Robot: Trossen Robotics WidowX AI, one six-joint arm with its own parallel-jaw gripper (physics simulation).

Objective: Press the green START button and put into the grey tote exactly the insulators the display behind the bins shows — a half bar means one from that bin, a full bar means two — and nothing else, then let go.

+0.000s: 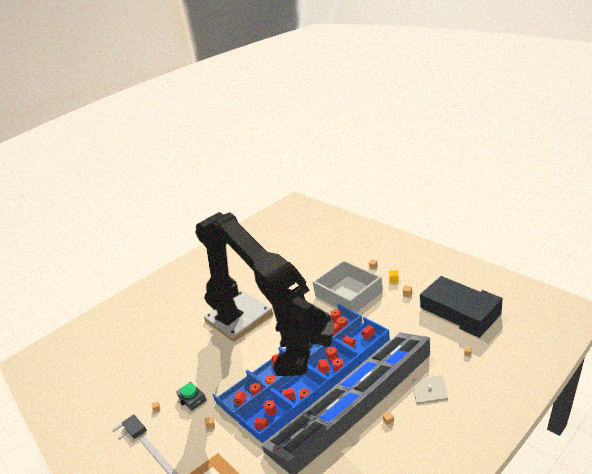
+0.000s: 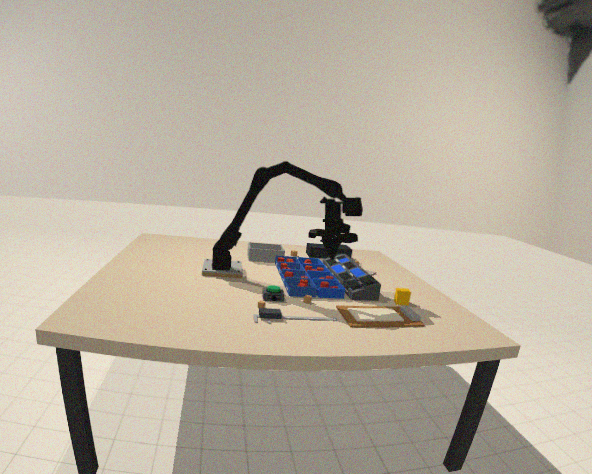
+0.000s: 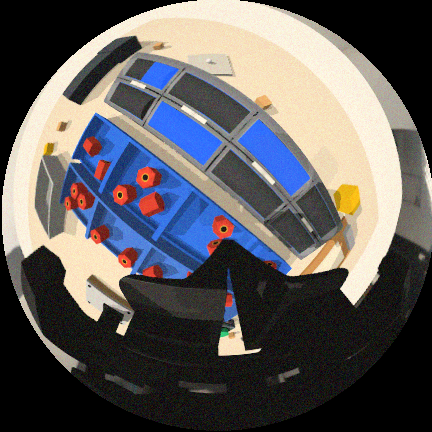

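Pixels of known places: gripper, fingertip midpoint: point(image 1: 304, 372) point(image 2: 332, 259) point(image 3: 226, 244); arm's base at its link origin: point(image 1: 229, 315) point(image 2: 220, 267) point(image 3: 112, 312).
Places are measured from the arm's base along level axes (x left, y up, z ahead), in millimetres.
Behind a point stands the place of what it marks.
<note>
My gripper point(image 1: 291, 368) point(image 2: 333, 252) {x -86, y 72, z 390 mm} point(image 3: 226, 244) {x -86, y 72, z 390 mm} is shut and empty. It hangs just above the middle of the blue bin tray point(image 1: 221, 400) point(image 2: 334, 295) point(image 3: 189, 225). Red insulators point(image 1: 270, 406) point(image 3: 149, 177) lie scattered in the tray's compartments. The display point(image 1: 365, 409) {x -51, y -4, z 527 mm} point(image 2: 365, 289) {x -269, y 16, z 455 mm} point(image 3: 183, 130) runs along the tray's far side, and several of its cells glow blue. The grey tote point(image 1: 365, 292) {x 264, y 21, z 288 mm} point(image 2: 263, 254) {x 212, y 9, z 194 mm} point(image 3: 46, 193) {x 333, y -15, z 183 mm} stands beyond one end of the tray and looks empty. The green START button point(image 1: 188, 390) {x -266, y 17, z 154 mm} point(image 2: 273, 289) {x -282, y 14, z 144 mm} sits near the tray's other end.
A black box point(image 1: 461, 306) {x 332, y 29, z 552 mm} point(image 3: 100, 64) lies past the tote. A yellow cube point(image 1: 393, 276) point(image 2: 402, 296) {x -320, y 8, z 574 mm} point(image 3: 347, 198) {x -275, y 17, z 570 mm}, a grey plate point(image 1: 430, 389) {x 84, y -16, z 613 mm} point(image 3: 211, 64) {x 78, y -17, z 606 mm}, a wooden frame point(image 2: 346, 317) {x -437, y -17, z 330 mm}, a plug-like tool point(image 1: 134, 425) {x -422, y -4, z 116 mm} point(image 2: 271, 313) {x -442, y -4, z 110 mm} and several small brown cubes are scattered around.
</note>
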